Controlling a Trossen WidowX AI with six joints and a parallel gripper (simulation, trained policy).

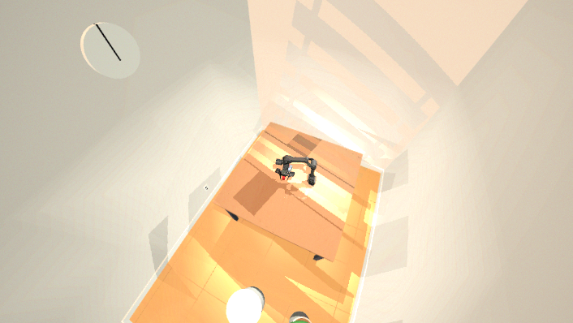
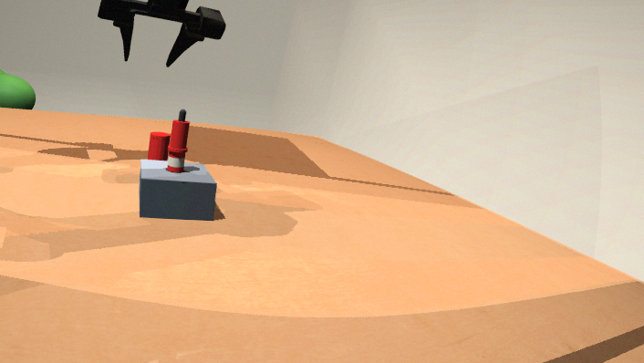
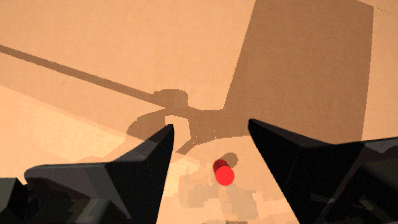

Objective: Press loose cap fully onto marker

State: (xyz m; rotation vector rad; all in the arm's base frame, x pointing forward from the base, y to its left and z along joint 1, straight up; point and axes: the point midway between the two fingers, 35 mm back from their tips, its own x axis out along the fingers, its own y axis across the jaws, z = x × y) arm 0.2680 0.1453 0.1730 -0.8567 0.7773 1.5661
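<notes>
The red cap is 120 mm below my gripper tip, 70 mm to the right of it and 40 mm ahead of it. Round my gripper tip: grey holder block (220 mm to the right, 130 mm below, 50 mm ahead).
</notes>
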